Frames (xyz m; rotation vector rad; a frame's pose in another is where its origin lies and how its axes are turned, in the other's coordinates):
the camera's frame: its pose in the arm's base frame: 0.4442 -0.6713 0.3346 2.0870 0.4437 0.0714
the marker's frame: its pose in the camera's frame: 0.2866 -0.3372 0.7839 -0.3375 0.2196 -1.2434
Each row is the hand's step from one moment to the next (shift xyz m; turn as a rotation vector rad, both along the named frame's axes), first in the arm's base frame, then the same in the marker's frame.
Working: the arm's base frame: its pose in the marker's frame: 0.2064 -0.0288 -1.3636 -1.1910 -1.6441 0.3355

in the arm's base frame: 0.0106 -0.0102 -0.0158 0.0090 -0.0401 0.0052
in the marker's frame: 0.0081 -0.0011 0.0200 -0.0256 -0.0097 0.0311
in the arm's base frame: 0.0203 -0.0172 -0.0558 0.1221 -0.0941 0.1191
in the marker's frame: 0.0384 -0.0092 0.0475 -0.1480 0.0945 0.0844
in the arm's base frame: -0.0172 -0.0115 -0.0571 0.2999 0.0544 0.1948
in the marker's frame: 0.0417 -0.0378 0.0228 -0.1283 0.3347 0.0484
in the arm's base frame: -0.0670 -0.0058 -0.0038 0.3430 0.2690 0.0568
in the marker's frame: -0.0015 -0.0591 -0.0323 0.1041 0.4267 -0.0187
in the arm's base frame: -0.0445 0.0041 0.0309 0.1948 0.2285 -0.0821
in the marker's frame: -0.0250 -0.0248 -0.0414 0.1962 0.2412 -0.0148
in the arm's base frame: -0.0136 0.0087 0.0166 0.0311 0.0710 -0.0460
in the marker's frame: -0.0097 -0.0018 -0.0210 0.0776 0.0442 -0.0125
